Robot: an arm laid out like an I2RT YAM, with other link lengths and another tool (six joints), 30 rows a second.
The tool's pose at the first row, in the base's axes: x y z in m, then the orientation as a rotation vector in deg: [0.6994 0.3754 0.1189 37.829 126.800 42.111]
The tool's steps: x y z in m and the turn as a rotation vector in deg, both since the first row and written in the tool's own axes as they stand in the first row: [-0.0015 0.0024 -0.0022 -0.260 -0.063 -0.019]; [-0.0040 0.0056 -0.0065 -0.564 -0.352 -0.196]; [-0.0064 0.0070 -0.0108 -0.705 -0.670 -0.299]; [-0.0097 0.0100 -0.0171 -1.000 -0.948 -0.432]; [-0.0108 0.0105 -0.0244 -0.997 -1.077 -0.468]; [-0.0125 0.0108 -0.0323 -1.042 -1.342 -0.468]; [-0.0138 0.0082 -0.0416 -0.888 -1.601 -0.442]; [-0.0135 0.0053 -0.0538 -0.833 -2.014 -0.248]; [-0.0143 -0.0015 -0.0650 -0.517 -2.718 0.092]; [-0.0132 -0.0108 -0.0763 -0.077 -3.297 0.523]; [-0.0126 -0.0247 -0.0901 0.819 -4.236 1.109]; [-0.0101 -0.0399 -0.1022 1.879 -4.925 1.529]
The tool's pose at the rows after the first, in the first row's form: [0.6993 0.3755 0.1225 37.693 126.615 42.347]; [0.6984 0.3748 0.1283 37.406 126.231 42.440]; [0.6970 0.3730 0.1329 37.292 125.889 42.384]; [0.6951 0.3711 0.1401 37.058 125.511 42.494]; [0.6904 0.3685 0.1452 37.048 125.402 42.410]; [0.6857 0.3652 0.1509 37.087 125.139 42.330]; [0.6789 0.3597 0.1553 37.252 124.977 42.056]; [0.6690 0.3541 0.1604 37.595 124.595 41.897]; [0.6595 0.3453 0.1629 38.296 124.052 41.397]; [0.6482 0.3360 0.1629 39.130 123.664 40.871]; [0.6342 0.3223 0.1616 40.437 123.134 39.769]; [0.6201 0.3094 0.1575 41.575 122.931 38.531]
